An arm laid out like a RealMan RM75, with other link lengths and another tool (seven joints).
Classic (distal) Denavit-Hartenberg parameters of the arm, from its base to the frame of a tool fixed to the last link. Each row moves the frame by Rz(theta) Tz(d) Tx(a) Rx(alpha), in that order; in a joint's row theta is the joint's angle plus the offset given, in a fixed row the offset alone. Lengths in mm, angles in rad.
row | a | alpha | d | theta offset
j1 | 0 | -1.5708 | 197.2 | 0
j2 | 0 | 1.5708 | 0 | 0
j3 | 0 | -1.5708 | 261.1 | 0
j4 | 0 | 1.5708 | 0 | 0
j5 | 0 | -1.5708 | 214.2 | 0
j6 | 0 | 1.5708 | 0 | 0
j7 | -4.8 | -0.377 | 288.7 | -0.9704
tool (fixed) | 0 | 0 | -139.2 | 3.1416
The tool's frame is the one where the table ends.
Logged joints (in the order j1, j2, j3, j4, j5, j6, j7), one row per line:
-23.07 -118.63 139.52 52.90 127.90 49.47 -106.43
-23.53 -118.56 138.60 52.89 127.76 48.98 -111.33
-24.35 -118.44 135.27 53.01 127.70 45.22 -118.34
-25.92 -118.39 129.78 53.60 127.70 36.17 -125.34
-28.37 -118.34 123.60 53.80 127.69 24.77 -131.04
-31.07 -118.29 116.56 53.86 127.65 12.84 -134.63
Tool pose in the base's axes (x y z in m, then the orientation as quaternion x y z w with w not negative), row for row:
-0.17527 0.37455 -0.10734 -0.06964 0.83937 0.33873 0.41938
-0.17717 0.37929 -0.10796 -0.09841 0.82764 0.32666 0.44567
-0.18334 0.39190 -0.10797 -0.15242 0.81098 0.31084 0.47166
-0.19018 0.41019 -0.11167 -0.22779 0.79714 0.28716 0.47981
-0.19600 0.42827 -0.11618 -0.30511 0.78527 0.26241 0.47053
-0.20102 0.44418 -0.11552 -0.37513 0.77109 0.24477 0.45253
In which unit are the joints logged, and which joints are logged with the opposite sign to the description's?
The joints are logged in degrees. Opposite sign: j6.
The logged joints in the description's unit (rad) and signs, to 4 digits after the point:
-0.4026 -2.0705 2.4351 0.9233 2.2323 -0.8634 -1.8576
-0.4107 -2.0693 2.4190 0.9231 2.2298 -0.8549 -1.9431
-0.4250 -2.0672 2.3609 0.9252 2.2288 -0.7892 -2.0654
-0.4524 -2.0663 2.2651 0.9355 2.2288 -0.6313 -2.1876
-0.4951 -2.0654 2.1572 0.9390 2.2286 -0.4323 -2.2871
-0.5423 -2.0645 2.0344 0.9400 2.2279 -0.2241 -2.3497

